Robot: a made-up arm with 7 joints.
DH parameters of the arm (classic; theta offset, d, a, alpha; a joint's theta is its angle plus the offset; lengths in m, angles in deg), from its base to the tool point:
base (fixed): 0 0.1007 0 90
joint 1: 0 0.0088 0.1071 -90
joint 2: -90 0.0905 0.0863 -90
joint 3: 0 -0.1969 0.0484 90
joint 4: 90 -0.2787 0.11 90
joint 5: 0 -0.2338 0.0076 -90
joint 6: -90 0.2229 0.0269 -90
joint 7: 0 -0.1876 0.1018 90
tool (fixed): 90 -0.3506 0 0
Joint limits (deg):
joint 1: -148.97..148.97
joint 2: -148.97..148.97
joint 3: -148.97..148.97
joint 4: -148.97..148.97
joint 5: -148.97..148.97
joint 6: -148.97..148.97
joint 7: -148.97..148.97
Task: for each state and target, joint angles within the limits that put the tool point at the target. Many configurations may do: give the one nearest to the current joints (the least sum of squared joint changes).
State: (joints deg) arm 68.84 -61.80 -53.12 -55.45 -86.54 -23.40 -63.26
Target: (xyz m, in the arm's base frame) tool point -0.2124 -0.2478 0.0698
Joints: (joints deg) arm 72.92 -50.17 -27.95 -29.39 -105.03 -22.56 -58.96
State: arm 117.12 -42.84 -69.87 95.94 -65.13 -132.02 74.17
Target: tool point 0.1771 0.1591 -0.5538
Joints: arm 98.52 -65.62 -80.80 103.74 -68.40 -127.90 61.01
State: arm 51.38 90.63 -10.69 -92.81 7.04 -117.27 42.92
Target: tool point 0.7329 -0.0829 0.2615
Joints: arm 29.75 85.31 -6.43 -110.05 -1.60 -119.83 48.39
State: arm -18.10 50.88 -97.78 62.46 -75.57 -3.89 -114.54
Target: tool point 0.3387 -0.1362 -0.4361
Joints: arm -21.52 58.04 -104.59 62.94 -99.82 1.54 -129.15
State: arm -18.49 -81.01 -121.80 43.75 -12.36 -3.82 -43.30
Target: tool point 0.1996 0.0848 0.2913
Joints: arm -34.08 -84.85 -131.66 44.64 -18.04 0.71 -61.84
